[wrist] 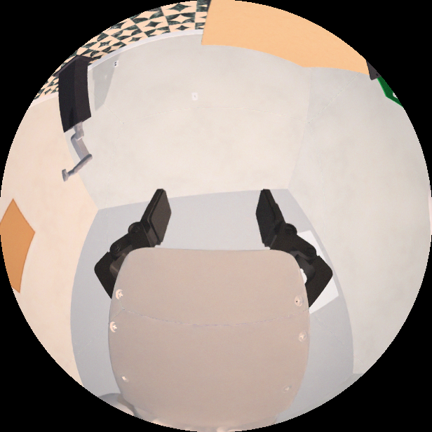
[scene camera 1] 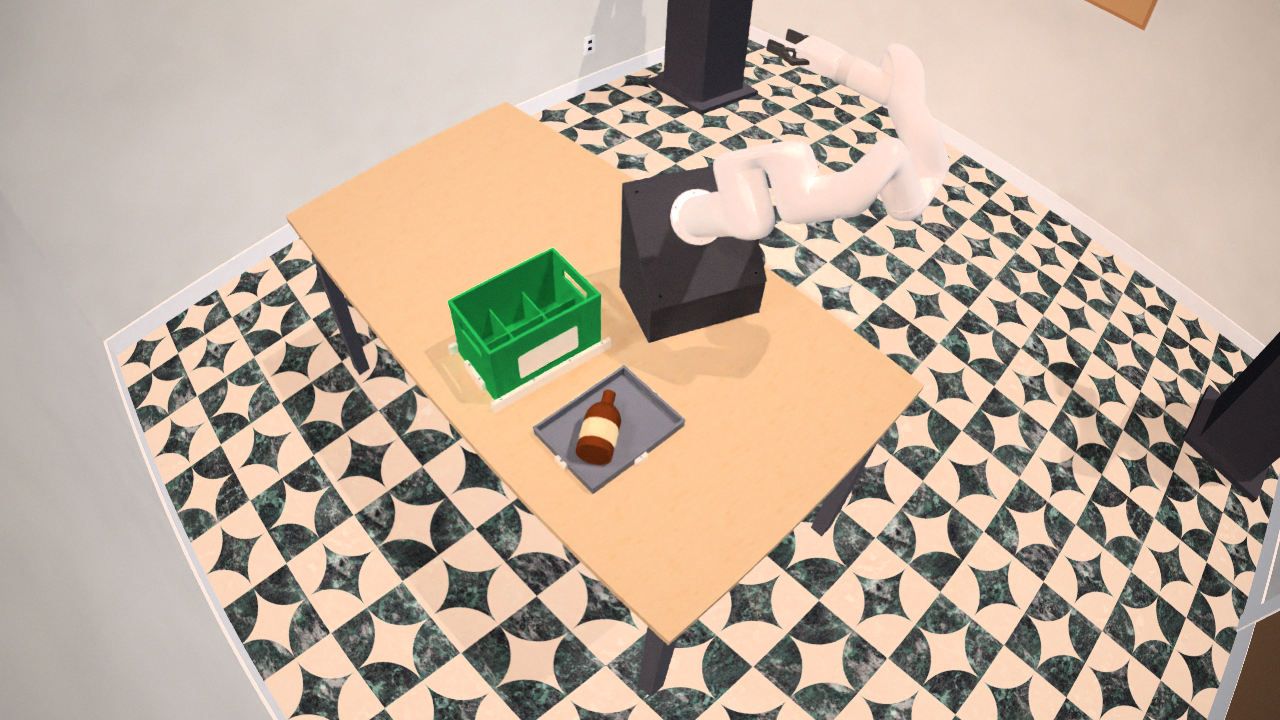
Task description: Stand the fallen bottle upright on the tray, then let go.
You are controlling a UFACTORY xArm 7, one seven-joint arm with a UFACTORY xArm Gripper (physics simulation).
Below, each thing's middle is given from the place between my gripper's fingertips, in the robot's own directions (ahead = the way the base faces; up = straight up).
Scene:
My hand is 68 cm short of the brown bottle (scene camera 1: 598,436), 58 cm above it and 27 cm to the right of it.

